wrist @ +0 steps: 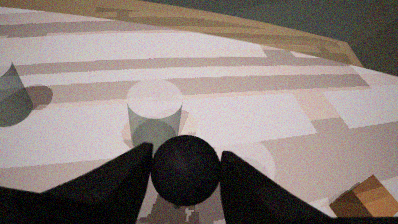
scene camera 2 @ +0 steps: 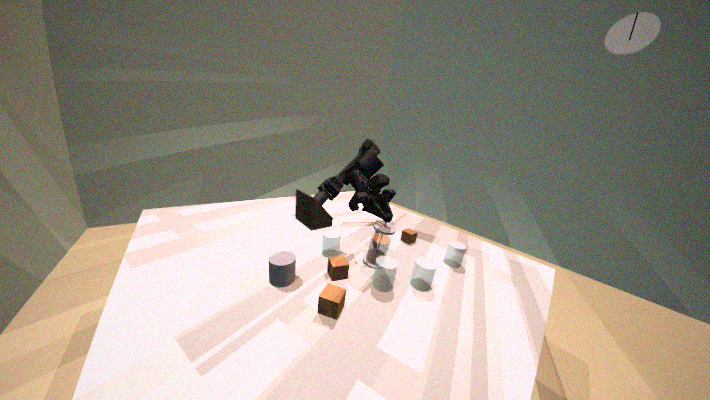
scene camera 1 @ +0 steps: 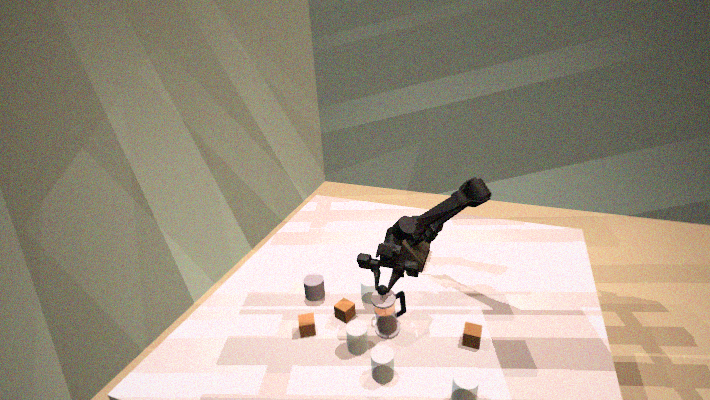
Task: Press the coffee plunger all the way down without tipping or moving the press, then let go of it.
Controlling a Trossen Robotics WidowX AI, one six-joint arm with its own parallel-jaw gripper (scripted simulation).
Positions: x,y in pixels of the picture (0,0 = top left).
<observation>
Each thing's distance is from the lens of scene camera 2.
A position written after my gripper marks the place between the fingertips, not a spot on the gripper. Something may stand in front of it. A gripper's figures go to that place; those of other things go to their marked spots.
my gripper (scene camera 2: 389,218): 0.64 m
glass coffee press (scene camera 2: 382,234): 0.63 m
grey cylinder (scene camera 2: 282,264): 0.57 m
</observation>
